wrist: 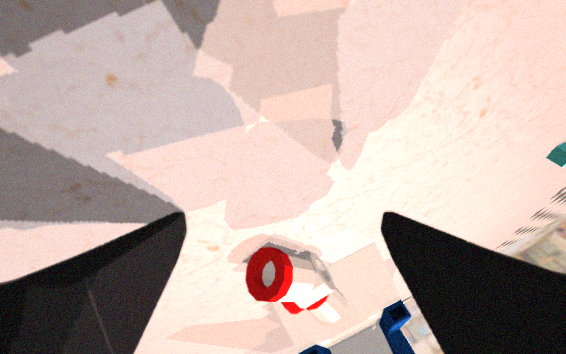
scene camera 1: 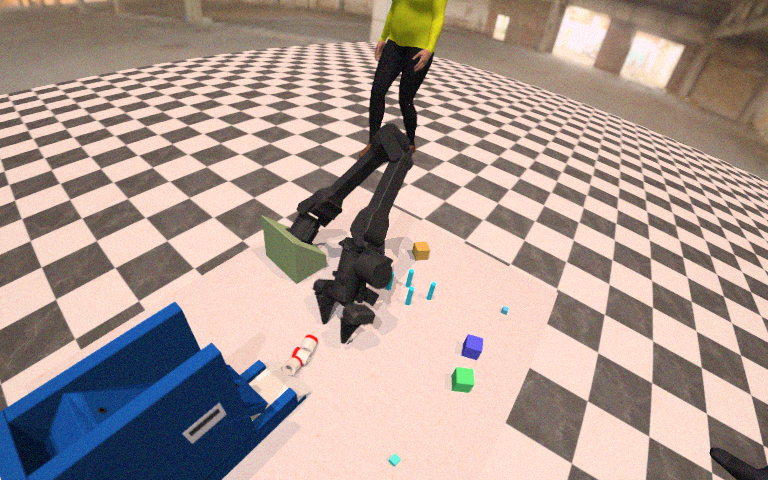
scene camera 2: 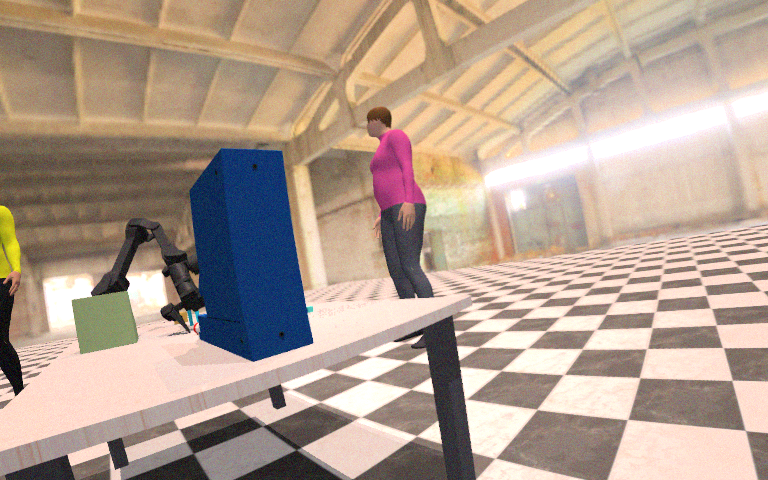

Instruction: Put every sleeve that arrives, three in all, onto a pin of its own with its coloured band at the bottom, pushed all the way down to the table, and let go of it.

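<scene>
Two white sleeves with red bands seem to lie end to end on the table before the blue chute. The nearer sleeve (scene camera 1: pixel 306 348) (wrist: pixel 302 271) has its banded end towards my gripper; the other sleeve (scene camera 1: pixel 289 366) (wrist: pixel 294 307) lies at the chute's mouth. In scene camera 2, a bit of red (scene camera 2: pixel 195 327) shows beside the chute. My gripper (scene camera 1: pixel 334 332) (wrist: pixel 285 221) is open and empty, above the table and short of the sleeves. Several upright cyan pins (scene camera 1: pixel 410 277) (scene camera 1: pixel 431 290) (scene camera 1: pixel 409 296) show bare behind it; one pin (scene camera 1: pixel 390 281) is partly hidden by the arm.
The tall blue dispenser (scene camera 1: pixel 141 435) (scene camera 2: pixel 260 249) ends in low side walls (wrist: pixel 400 337). A green wedge-like block (scene camera 1: pixel 291 251) (scene camera 2: pixel 104 322) stands by the arm's base. An orange cube (scene camera 1: pixel 420 250), blue cube (scene camera 1: pixel 472 346), green cube (scene camera 1: pixel 463 379) and small cyan cubes (scene camera 1: pixel 504 310) (scene camera 1: pixel 394 459) lie about.
</scene>
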